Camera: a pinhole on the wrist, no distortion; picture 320 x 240 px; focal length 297.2 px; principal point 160.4 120.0 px. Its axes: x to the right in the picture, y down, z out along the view. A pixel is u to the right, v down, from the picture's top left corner.
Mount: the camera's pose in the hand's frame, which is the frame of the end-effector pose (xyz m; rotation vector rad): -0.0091 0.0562 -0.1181 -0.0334 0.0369 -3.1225
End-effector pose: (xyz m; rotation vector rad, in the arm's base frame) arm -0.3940 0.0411 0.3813 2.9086 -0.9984 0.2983
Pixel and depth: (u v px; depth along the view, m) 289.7 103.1 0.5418
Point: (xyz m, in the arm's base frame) -0.5465 0.0790 -0.0866
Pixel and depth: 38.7 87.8 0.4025
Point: -0.2785 -0.1627 0.1364
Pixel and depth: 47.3 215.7 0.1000
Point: -0.3865 0.0065 0.4066
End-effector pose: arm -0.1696 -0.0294 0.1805 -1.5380 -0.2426 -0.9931
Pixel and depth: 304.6 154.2 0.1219
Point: -0.1823 -0.0101 0.1083
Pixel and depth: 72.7 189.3 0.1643
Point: -0.1136 -0.0103 0.2044
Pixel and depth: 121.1 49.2 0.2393
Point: -0.0283 0.0419 0.1337
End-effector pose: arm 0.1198 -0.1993 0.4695 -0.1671 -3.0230 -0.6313
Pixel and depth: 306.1 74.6 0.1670
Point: 0.2145 -0.1177 0.4467
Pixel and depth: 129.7 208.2 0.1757
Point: 0.1047 -0.1753 0.4194
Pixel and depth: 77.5 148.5 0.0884
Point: 0.1084 -0.1678 0.5169
